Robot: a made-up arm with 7 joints. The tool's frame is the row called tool.
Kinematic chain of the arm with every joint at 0, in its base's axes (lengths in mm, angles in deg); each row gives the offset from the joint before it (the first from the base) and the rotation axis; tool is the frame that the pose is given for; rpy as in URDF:
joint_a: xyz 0 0 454.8 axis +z
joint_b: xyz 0 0 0 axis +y
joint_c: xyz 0 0 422.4 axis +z
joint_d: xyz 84.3 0 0 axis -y
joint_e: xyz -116.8 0 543.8 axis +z
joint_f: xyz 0 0 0 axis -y
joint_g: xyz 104.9 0 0 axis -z
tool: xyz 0 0 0 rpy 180 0 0
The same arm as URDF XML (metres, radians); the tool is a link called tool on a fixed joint. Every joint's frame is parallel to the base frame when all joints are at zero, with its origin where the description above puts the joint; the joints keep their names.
<robot name="arm">
<joint name="tool_joint" type="fixed"><parent link="link7"/><child link="tool"/><origin xyz="0 0 0" rpy="3.1416 0 0"/></joint>
<joint name="joint_g" type="continuous"><parent link="link6"/><child link="link7"/><origin xyz="0.1049 0 0" rpy="0 0 0"/><axis xyz="0 0 -1"/></joint>
<joint name="joint_f" type="continuous"><parent link="link5"/><child link="link6"/><origin xyz="0 0 0" rpy="0 0 0"/><axis xyz="0 -1 0"/></joint>
<joint name="joint_e" type="continuous"><parent link="link4"/><child link="link5"/><origin xyz="-0.1168 0 0.5438" rpy="0 0 0"/><axis xyz="0 0 1"/></joint>
<joint name="joint_d" type="continuous"><parent link="link3"/><child link="link4"/><origin xyz="0.0843 0 0" rpy="0 0 0"/><axis xyz="0 -1 0"/></joint>
<joint name="joint_c" type="continuous"><parent link="link2"/><child link="link3"/><origin xyz="0 0 0.4224" rpy="0 0 0"/><axis xyz="0 0 1"/></joint>
<joint name="joint_b" type="continuous"><parent link="link1"/><child link="link2"/><origin xyz="0 0 0" rpy="0 0 0"/><axis xyz="0 1 0"/></joint>
<joint name="joint_a" type="continuous"><parent link="base"/><child link="link1"/><origin xyz="0 0 0.4548" rpy="0 0 0"/><axis xyz="0 0 1"/></joint>
<link name="base"/>
<link name="link1"/>
<link name="link2"/>
<link name="link3"/>
<link name="link4"/>
<link name="link5"/>
<link name="link6"/>
<link name="link7"/>
<link name="tool"/>
</robot>

